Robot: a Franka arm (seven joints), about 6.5 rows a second.
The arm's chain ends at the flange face. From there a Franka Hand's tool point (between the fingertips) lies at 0.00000 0.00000 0.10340 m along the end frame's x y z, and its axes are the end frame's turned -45 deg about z.
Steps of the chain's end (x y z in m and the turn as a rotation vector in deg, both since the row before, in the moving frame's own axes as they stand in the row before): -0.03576, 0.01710, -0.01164, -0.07, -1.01, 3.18; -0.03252, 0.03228, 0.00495, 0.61, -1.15, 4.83; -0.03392, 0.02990, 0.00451, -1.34, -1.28, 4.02
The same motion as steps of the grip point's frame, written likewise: -0.03872, -0.01443, -0.01166, 0.66, -0.76, 3.18; -0.04641, -0.00244, 0.00492, 1.24, -0.38, 4.83; -0.04847, -0.00288, 0.00446, -0.04, -1.85, 4.02
